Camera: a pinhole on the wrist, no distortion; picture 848 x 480 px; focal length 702.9 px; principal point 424.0 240.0 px. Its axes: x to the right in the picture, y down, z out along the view. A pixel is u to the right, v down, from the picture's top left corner.
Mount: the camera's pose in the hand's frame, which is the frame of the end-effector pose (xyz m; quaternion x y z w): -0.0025 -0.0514 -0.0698 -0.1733 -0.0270 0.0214 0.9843
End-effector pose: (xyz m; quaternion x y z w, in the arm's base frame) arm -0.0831 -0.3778 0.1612 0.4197 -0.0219 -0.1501 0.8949
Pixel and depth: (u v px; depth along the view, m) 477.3 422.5 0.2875
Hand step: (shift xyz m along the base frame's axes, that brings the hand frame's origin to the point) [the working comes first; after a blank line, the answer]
In the camera's frame: 0.0218 0.0746 0.2875

-0.0001 -0.0596 0.2026
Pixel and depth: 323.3 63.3 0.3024
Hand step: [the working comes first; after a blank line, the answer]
In the camera's frame: -0.0433 -0.0760 0.3024

-0.1036 -0.1730 0.1425
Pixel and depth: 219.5 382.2 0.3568
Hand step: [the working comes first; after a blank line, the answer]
In the camera's frame: -0.1038 0.0722 0.3568

-0.1298 -0.0583 0.2639
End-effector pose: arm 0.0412 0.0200 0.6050 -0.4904 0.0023 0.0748 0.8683
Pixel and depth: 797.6 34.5 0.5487
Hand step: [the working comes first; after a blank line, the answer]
In the camera's frame: 0.2916 -0.1604 0.5487

0.2220 0.4704 0.2467
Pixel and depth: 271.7 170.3 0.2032
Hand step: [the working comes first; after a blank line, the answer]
In the camera's frame: -0.0440 -0.0201 0.2032

-0.0657 0.0980 0.0728
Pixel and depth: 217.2 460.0 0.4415
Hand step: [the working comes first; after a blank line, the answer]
In the camera's frame: -0.1299 0.1382 0.4415

-0.2110 0.3399 -0.0250
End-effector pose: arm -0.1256 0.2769 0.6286 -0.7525 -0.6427 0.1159 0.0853
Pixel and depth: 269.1 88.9 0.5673
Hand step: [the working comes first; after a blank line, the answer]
In the camera's frame: -0.1250 -0.1220 0.5673

-0.1454 -0.1691 -0.4735
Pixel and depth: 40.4 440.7 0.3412
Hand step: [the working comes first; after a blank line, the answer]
In the camera's frame: -0.1862 0.0974 0.3412

0.0484 -0.2370 -0.2268
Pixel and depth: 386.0 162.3 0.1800
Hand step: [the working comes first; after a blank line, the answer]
In the camera's frame: -0.0097 -0.0199 0.1800

-0.0422 -0.0228 -0.0971
